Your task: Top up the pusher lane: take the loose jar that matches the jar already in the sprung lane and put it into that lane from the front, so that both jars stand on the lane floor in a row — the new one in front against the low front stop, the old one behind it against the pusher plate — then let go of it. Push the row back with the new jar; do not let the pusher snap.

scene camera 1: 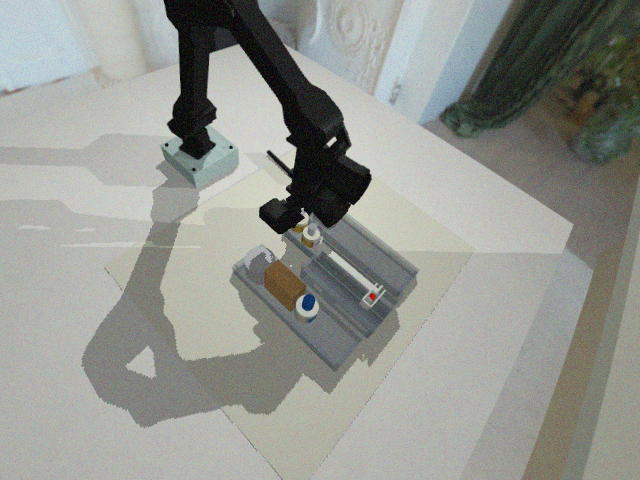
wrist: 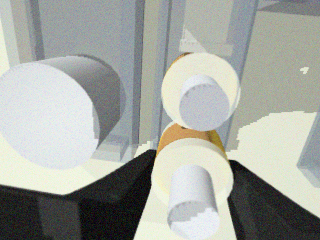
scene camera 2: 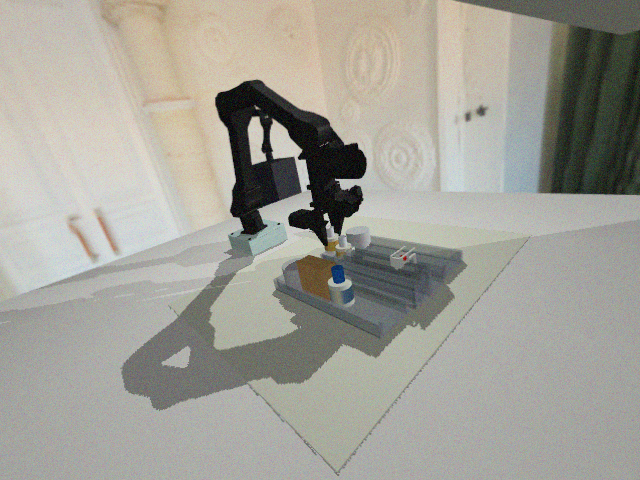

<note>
I see my gripper, an orange-brown box, a blue-capped jar, a grey sprung lane and a white pusher plate.
My gripper is seen too in the wrist view and in scene camera 2.
</note>
